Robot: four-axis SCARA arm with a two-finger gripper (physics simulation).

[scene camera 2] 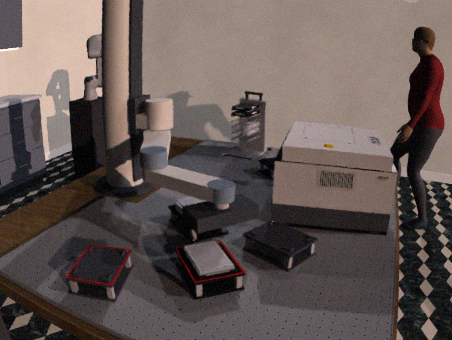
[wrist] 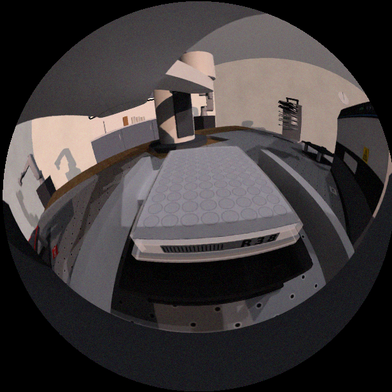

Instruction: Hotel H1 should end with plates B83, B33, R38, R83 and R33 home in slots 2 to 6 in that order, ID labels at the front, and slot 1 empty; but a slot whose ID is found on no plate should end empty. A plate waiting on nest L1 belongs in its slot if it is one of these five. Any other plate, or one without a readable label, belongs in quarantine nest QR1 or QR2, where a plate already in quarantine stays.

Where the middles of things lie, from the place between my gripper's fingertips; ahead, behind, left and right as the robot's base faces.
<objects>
Now: the plate R38 (wrist: 211, 203) 20 mm ahead of my hand, 10 mm to the right of it and 10 mm below it. The rest, counted from my hand: black nest RG (wrist: 215, 280) (30 mm below, 20 mm ahead, 10 mm to the right); nest L1 (scene camera 2: 274, 237) (290 mm ahead, 60 mm to the right, 30 mm below); white instrument (scene camera 2: 294, 184) (380 mm ahead, 300 mm to the left, 30 mm above).
</objects>
